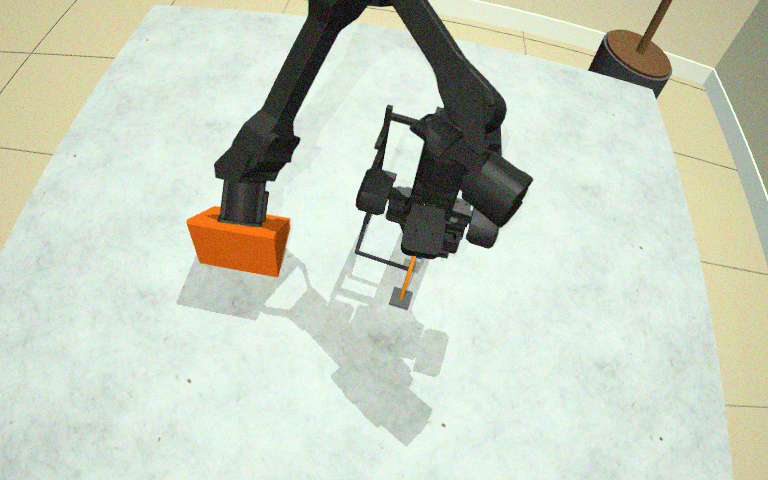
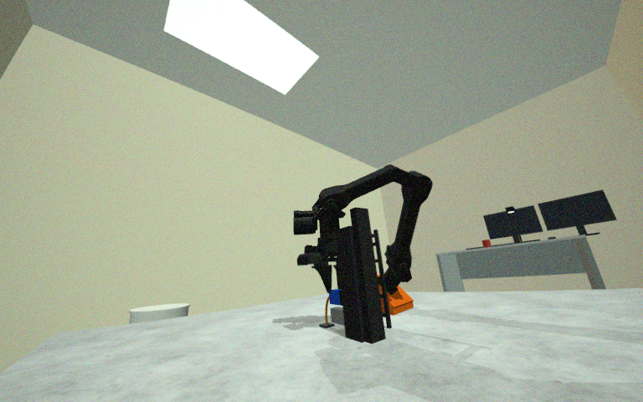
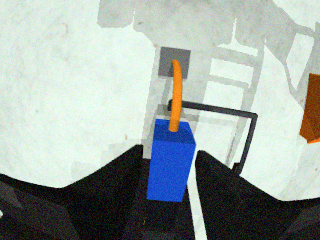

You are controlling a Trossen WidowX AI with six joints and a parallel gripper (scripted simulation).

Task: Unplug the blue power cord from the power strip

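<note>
My gripper tip is now 30 mm to the right of the blue plug. Also, from my gripper tip: pad: 90 mm below, 50 mm to the right, 20 mm behind; then black upright strip: 120 mm to the left, 50 mm above, 40 mm ahead.
</note>
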